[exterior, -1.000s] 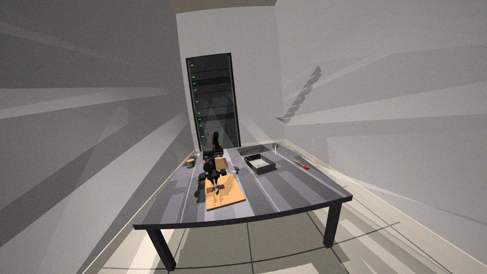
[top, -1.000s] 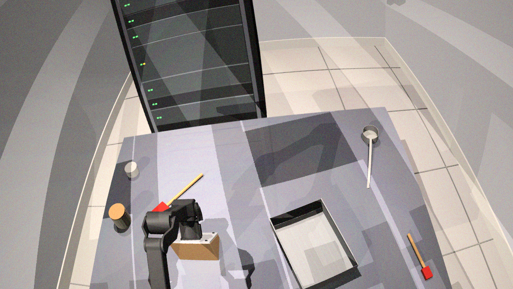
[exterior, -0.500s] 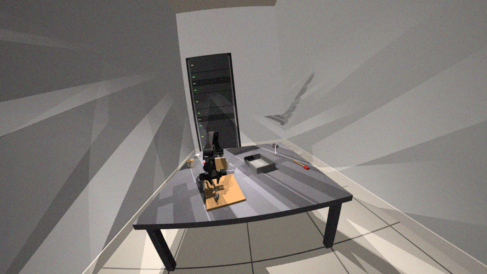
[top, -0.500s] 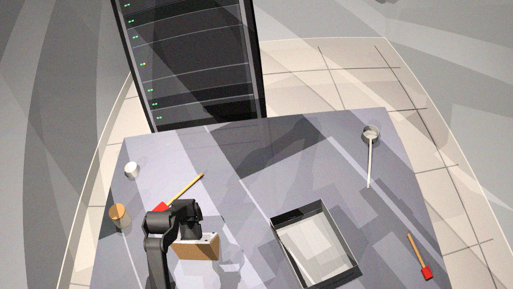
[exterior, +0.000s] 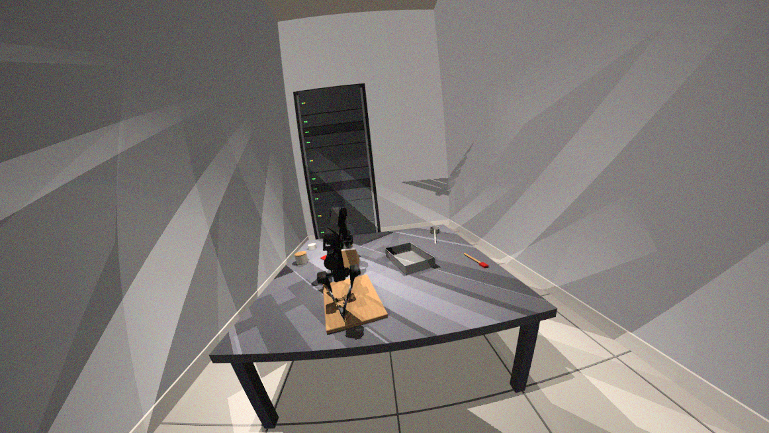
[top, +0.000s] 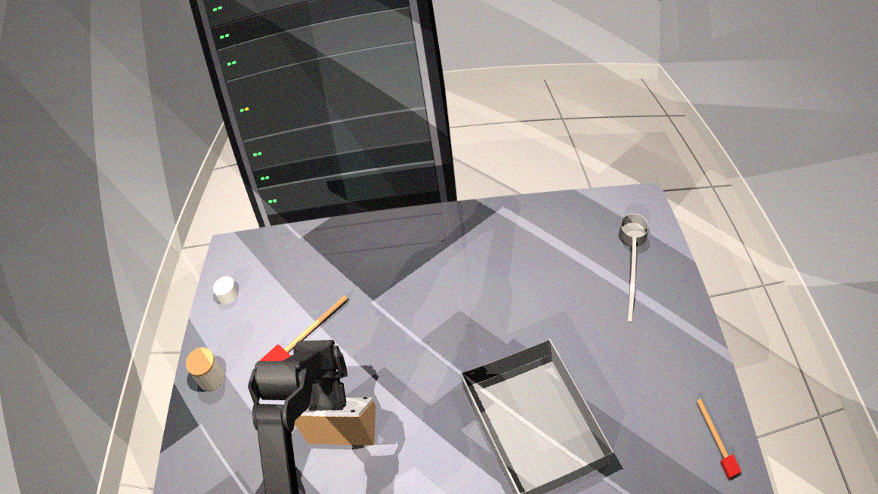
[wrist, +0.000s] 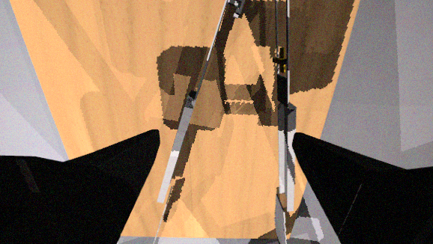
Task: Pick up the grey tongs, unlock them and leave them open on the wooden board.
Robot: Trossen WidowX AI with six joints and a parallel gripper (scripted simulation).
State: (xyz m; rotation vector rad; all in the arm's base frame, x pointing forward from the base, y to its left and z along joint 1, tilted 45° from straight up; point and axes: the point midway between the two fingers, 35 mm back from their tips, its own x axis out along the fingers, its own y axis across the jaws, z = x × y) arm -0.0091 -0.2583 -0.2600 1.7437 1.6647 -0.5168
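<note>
The wooden board is 50 mm below my gripper tip, 30 mm ahead of it and 10 mm to the right of it. The rest, counted from my gripper tip: roasting tin: 390 mm ahead, 300 mm to the left, 30 mm below; tan-topped can: 520 mm to the left, 310 mm behind, 20 mm below; white cylinder: 790 mm to the left, 290 mm behind, 40 mm below.
</note>
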